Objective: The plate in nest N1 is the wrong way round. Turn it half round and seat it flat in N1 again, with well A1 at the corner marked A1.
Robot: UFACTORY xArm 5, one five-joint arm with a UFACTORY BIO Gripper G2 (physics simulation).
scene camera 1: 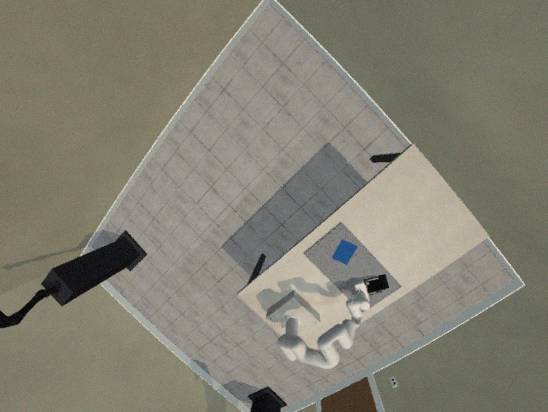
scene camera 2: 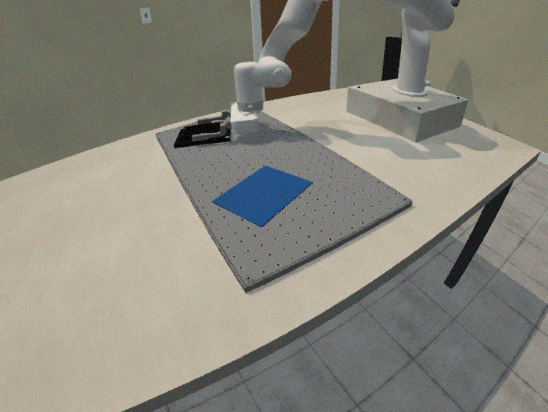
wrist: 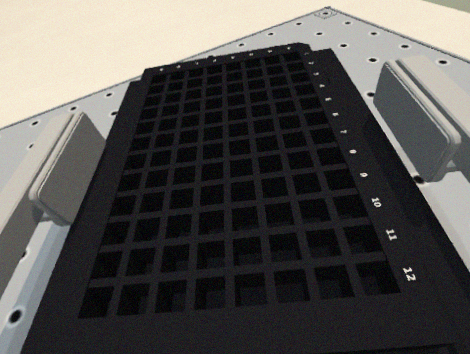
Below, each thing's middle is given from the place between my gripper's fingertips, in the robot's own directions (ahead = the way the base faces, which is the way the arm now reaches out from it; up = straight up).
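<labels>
Black well plate (wrist: 238,203): 10 mm to the left of my hand, 20 mm behind it. Flat blue rectangle (scene camera 2: 258,198): 60 mm behind my hand, 370 mm to the left of it, 20 mm below it.
</labels>
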